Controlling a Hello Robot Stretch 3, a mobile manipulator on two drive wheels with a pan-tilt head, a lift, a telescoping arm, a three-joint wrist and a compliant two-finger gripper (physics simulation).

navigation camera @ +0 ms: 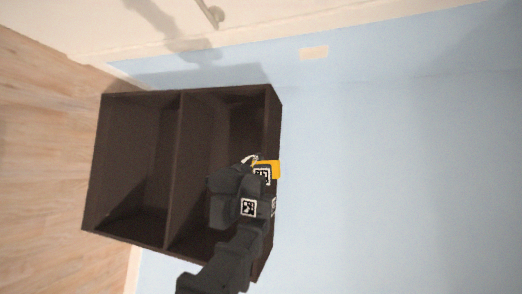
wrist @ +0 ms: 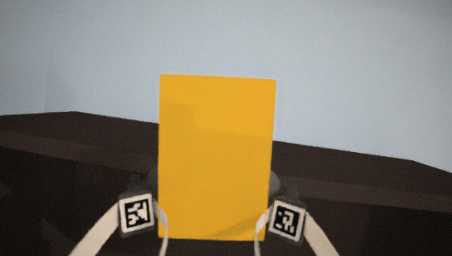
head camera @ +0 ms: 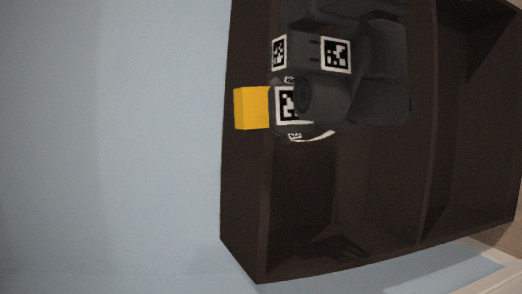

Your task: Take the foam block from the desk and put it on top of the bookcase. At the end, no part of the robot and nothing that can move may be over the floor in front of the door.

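Places are measured from the robot's base along level axes (x right, y ahead, z up), in metres.
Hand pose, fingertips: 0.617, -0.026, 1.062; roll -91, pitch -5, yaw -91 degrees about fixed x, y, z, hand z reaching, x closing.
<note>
Things, the pixels of their top centre, and the offset from my fingertips, as dx, dy, dz. "spot": a spot on its surface instead. Level surfaces: height alone.
- yellow foam block, centre of its top: (head camera: 236, 105) (navigation camera: 279, 170) -0.031, +0.003, +0.079
- dark brown bookcase, a spot on its surface: (head camera: 243, 195) spot: +0.169, +0.174, -0.002
- handle, a spot on its surface: (navigation camera: 216, 16) spot: -0.131, +0.485, -0.132
- wall plate, centre of its top: (navigation camera: 327, 51) +0.155, +0.492, +0.215
- Wooden floor, height of its surface: dz -1.062
The yellow foam block (head camera: 252, 108) (navigation camera: 273, 169) (wrist: 217, 130) is upright between the two fingers. My gripper (head camera: 291, 107) (navigation camera: 260, 167) (wrist: 214, 184) is shut on it. The dark brown bookcase (head camera: 243, 195) (navigation camera: 273, 117) (wrist: 95, 131) has an open front with shelves. In the head view the block overlaps the bookcase's top board; in the wrist view the top's front edge passes behind the block. Whether the block's underside touches the top I cannot tell. The gripper hides part of the block in the head and navigation views. The desk does not show.
A pale door (navigation camera: 120, 25) with a handle (navigation camera: 216, 16) is at the top of the navigation view, beyond the bookcase's far side. A wall plate (navigation camera: 313, 52) is on the blue wall (head camera: 125, 150) (navigation camera: 400, 175) (wrist: 325, 60). Wooden floor (navigation camera: 40, 160) lies at the bookcase's base.
</note>
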